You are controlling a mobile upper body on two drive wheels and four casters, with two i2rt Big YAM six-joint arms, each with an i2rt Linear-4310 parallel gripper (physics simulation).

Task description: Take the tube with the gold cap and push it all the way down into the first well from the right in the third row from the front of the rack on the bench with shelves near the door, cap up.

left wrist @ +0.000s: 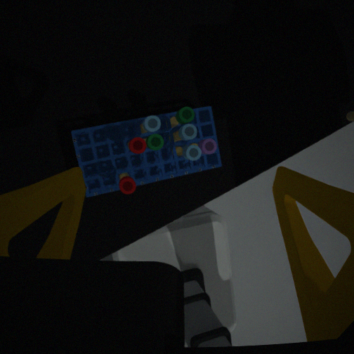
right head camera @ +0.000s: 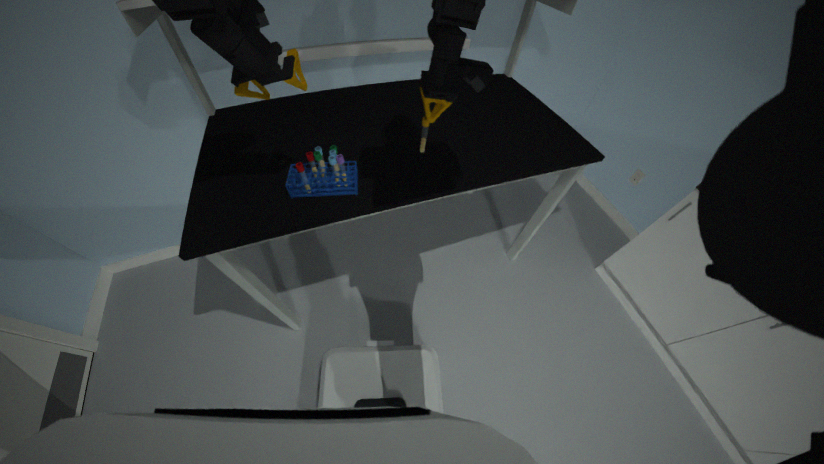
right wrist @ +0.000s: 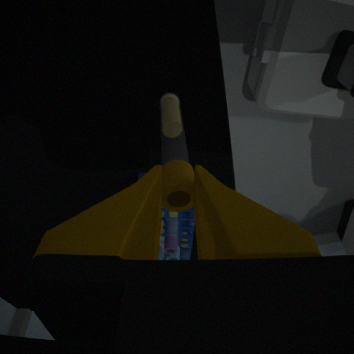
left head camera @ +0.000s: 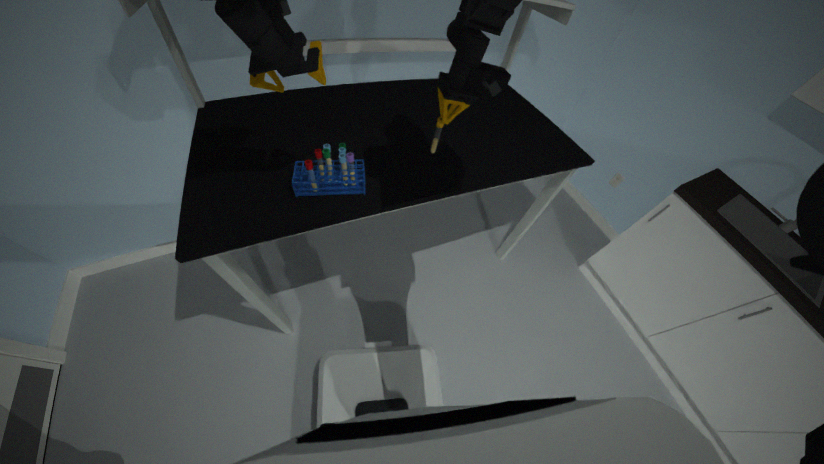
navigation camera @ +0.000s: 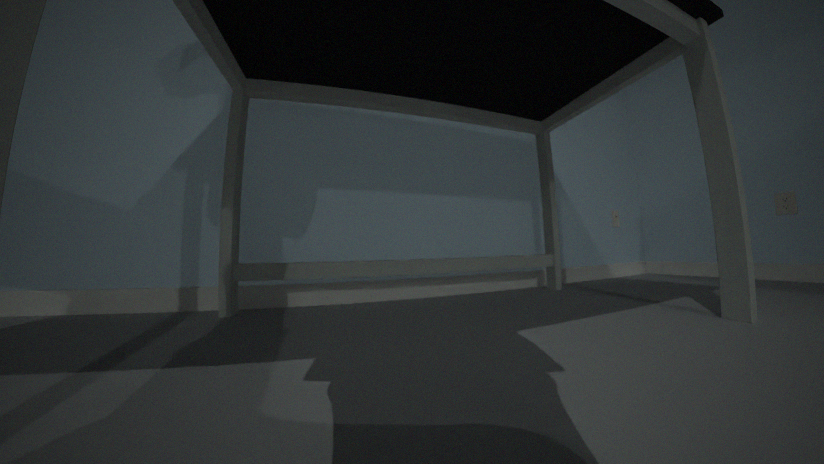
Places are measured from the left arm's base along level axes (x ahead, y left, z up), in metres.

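Pixels of known places: left gripper, between the fingertips: (right head camera: 287,92) (left head camera: 303,86); right gripper, between the fingertips: (right head camera: 429,120) (left head camera: 444,121).
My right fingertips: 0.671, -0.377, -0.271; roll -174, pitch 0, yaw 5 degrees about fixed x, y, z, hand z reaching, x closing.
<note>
Behind a point stands the place of what it marks, as x, y, z.
My right gripper (left head camera: 440,121) @(0.671, -0.377, -0.271) (right head camera: 425,120) @(0.671, -0.377, -0.271) (right wrist: 177,175) is shut on the gold-capped tube (left head camera: 435,140) @(0.666, -0.365, -0.326) (right head camera: 423,142) @(0.667, -0.367, -0.334) (right wrist: 171,115), gripping it at its cap. The tube hangs over the bench, its pale lower end tilted down and away from the fingers. In the head views it is to the right of the blue rack (left head camera: 329,192) @(0.623, -0.080, -0.482) (right head camera: 324,194) @(0.621, -0.086, -0.484) (left wrist: 102,150) (right wrist: 187,225). My left gripper (left head camera: 303,86) @(0.656, -0.054, -0.194) (right head camera: 287,93) @(0.656, -0.054, -0.194) (left wrist: 178,177) is open and empty, above and behind the rack. In the left wrist view, the wells at the rack's upper right corner look unoccupied.
The rack holds red (left head camera: 309,164) @(0.623, -0.042, -0.379) (left wrist: 127,185), green (left wrist: 186,114), light blue (left wrist: 152,123) and purple (left head camera: 350,156) @(0.653, -0.144, -0.377) (left wrist: 209,146) capped tubes. The black bench top (left head camera: 242,213) @(0.560, 0.153, -0.496) (right head camera: 230,219) @(0.543, 0.180, -0.496) has pale legs (navigation camera: 723,190) @(0.901, -1.086, -1.052). White cabinets (left head camera: 680,259) @(0.486, -1.777, -0.770) stand at the right.
</note>
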